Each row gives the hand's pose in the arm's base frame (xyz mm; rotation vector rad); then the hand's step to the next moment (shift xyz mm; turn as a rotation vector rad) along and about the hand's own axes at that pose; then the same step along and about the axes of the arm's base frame.
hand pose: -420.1 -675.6 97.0 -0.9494 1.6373 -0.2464
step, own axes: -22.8 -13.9 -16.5 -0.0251 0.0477 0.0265
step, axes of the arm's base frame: -8.5 1.4 30.2 0.0025 0.0568 -0.0194
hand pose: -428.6 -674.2 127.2 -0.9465 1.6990 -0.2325
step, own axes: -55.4 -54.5 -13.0 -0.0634 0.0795 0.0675
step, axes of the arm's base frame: 17.2 -1.8 76.9 0.0259 0.1166 -0.0252
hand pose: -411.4 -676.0 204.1 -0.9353 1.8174 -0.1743
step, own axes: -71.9 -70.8 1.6 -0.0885 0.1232 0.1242
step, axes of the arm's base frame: 49.2 -0.2 88.1 0.0551 0.1799 -0.0550
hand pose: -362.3 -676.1 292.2 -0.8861 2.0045 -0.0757
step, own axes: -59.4 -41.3 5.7 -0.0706 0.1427 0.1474
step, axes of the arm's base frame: 46.6 7.4 55.1 0.0562 0.1898 -0.0887
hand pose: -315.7 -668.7 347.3 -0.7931 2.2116 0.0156
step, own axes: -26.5 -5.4 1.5 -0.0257 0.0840 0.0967
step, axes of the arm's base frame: 17.4 10.2 18.0 0.0317 0.1057 -0.0699
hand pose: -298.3 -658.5 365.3 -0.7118 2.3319 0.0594
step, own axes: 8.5 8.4 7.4 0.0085 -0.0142 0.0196
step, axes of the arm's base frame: -5.0 4.8 -12.2 0.0139 -0.0116 -0.0182
